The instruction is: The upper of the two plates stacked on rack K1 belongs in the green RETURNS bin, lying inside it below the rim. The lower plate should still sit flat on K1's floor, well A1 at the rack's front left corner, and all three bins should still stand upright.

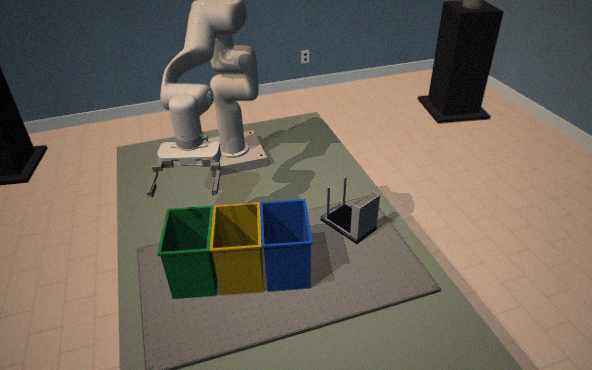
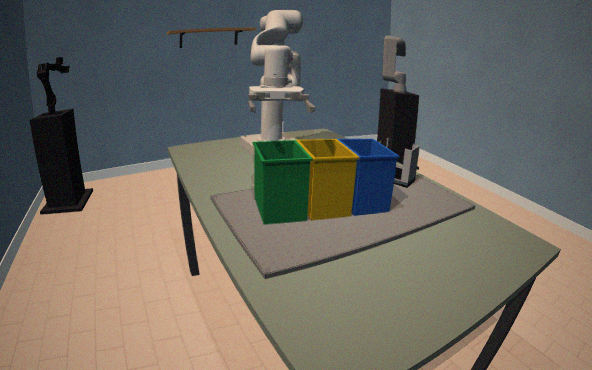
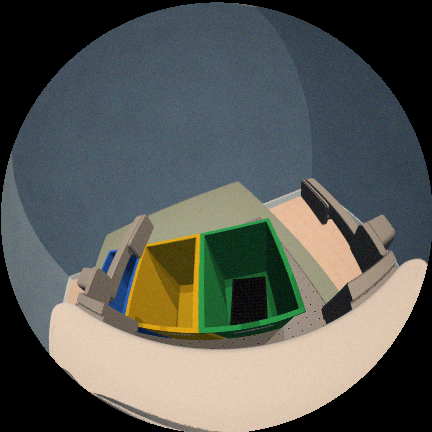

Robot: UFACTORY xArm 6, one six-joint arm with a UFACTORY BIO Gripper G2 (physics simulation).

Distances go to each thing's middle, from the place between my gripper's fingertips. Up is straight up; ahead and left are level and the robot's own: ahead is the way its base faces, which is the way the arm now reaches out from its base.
Labels:
Right now my hand is 1 cm to the left of the green returns bin [image 1: 184,247] and 20 cm above it. Also, from my hand: yellow bin [image 1: 235,242] 1 cm ahead, 12 cm to the left, 20 cm below; then blue general bin [image 1: 286,237] 2 cm ahead, 26 cm to the left, 20 cm below.

